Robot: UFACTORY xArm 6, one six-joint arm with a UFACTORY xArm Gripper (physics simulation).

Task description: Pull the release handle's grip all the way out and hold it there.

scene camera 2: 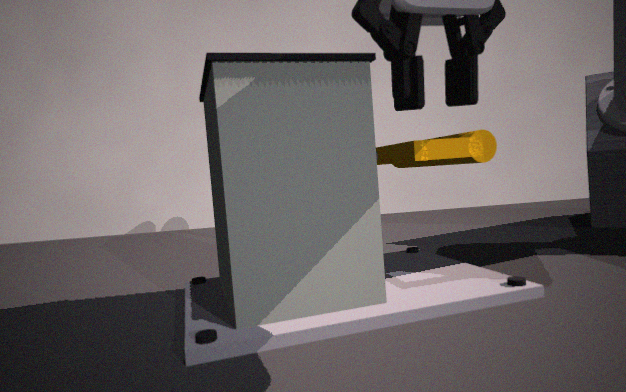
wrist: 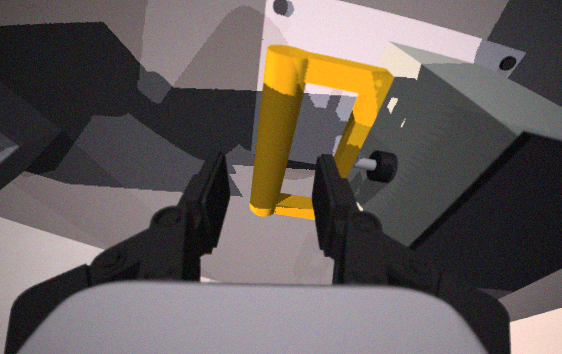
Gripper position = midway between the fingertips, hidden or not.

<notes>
I see my gripper (scene camera 2: pixel 436 107) and a pale base plate (scene camera 2: pixel 420 285).
My gripper shows as well in the wrist view (wrist: pixel 271 175). The pale base plate shows as well in the wrist view (wrist: pixel 360 38).
</notes>
